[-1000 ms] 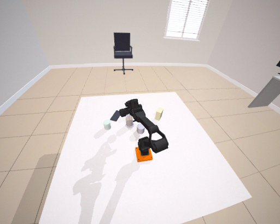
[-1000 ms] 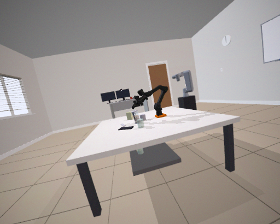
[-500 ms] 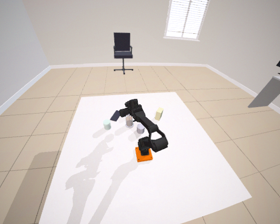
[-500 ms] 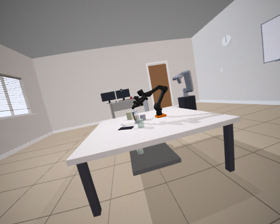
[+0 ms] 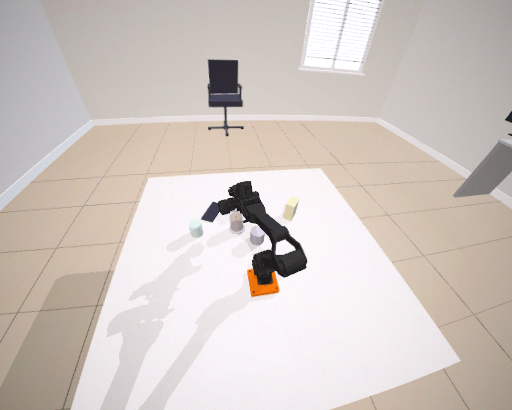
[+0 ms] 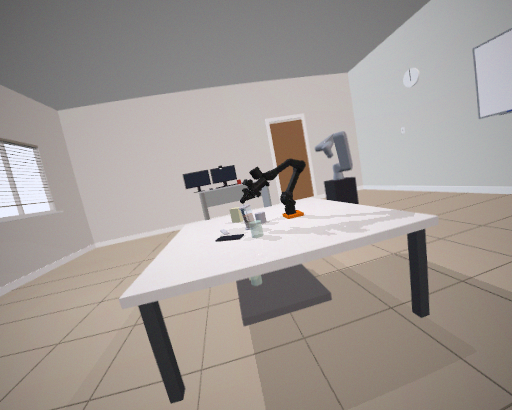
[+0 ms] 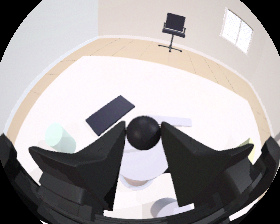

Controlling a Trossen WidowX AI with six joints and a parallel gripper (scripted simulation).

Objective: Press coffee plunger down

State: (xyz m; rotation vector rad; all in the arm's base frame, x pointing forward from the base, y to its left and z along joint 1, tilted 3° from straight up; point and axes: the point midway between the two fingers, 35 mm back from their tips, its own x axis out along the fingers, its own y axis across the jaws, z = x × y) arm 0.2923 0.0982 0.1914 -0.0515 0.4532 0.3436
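The coffee press is 9 cm below my gripper tip, 2 cm to the right of it and 1 cm behind it. From my gripper tip the other things lie so: dark flat slab: 18 cm below, 12 cm to the left, 11 cm ahead; grey cup: 15 cm below, 11 cm to the right, 11 cm behind.
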